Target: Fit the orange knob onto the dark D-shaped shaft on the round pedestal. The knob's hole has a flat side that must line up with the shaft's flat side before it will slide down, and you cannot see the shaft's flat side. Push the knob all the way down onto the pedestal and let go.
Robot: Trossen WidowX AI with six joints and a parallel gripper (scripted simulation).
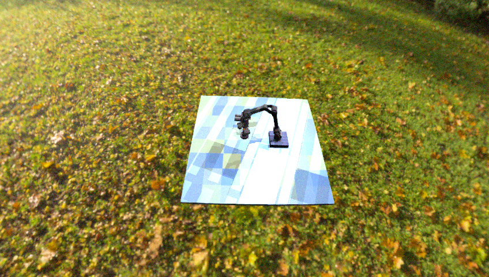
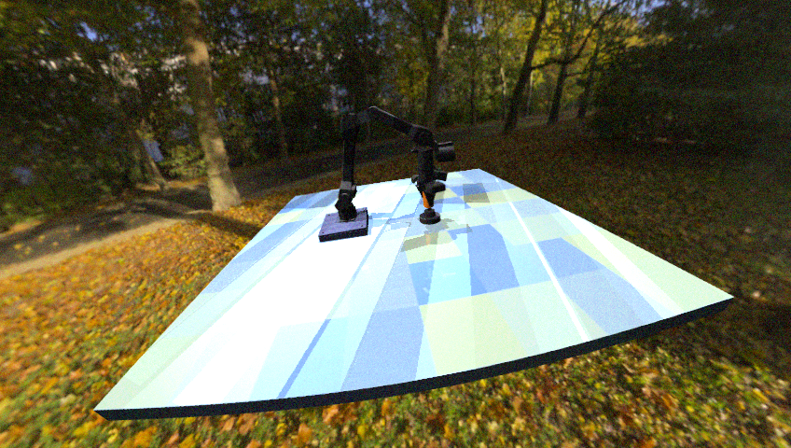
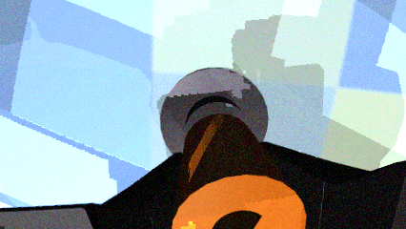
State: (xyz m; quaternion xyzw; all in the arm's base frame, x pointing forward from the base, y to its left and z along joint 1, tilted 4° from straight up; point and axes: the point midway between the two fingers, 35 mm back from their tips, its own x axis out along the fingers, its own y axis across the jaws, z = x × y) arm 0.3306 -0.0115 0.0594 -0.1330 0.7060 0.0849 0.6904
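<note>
Now: gripper tip 2 cm below the orange knob. From my gripper tip the other things lie so: round pedestal: 4 cm below.
</note>
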